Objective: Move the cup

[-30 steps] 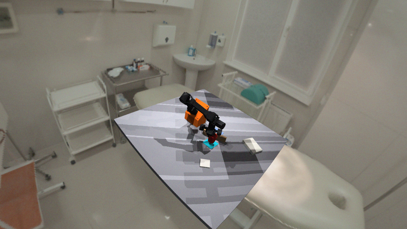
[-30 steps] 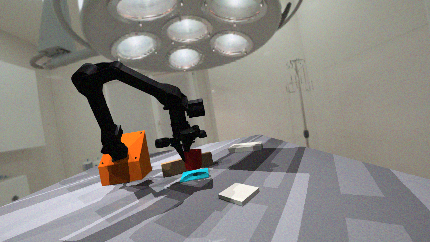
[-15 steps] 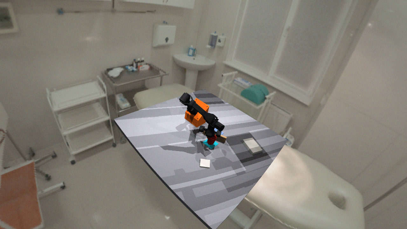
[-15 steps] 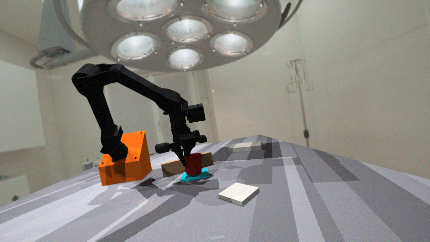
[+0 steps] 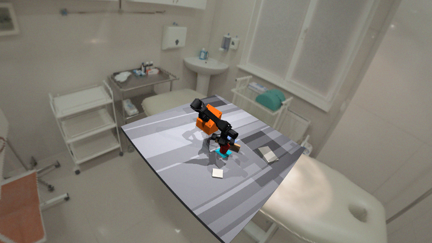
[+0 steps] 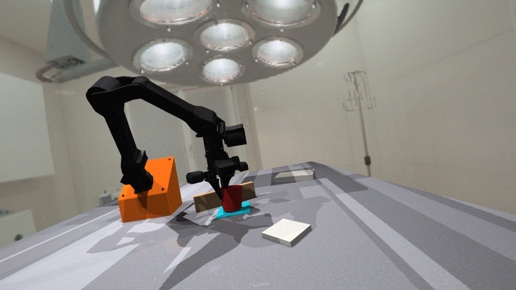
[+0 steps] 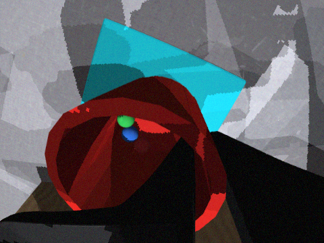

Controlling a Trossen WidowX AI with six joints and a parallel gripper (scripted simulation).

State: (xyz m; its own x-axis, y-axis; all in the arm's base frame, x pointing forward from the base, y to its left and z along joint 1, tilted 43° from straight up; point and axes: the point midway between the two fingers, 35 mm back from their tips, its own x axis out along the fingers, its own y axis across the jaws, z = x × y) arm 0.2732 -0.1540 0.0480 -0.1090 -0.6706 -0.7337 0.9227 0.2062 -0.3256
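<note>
Now: the dark red cup 30 mm ahead of my gripper tip, 10 mm to the left of it and 10 mm below it. Round my gripper tip: cyan pad: 30 mm ahead, 10 mm to the left, 50 mm below; green marble: 40 mm ahead, 10 mm to the left, 30 mm below; blue marble: 40 mm ahead, 20 mm to the left, 30 mm below.
</note>
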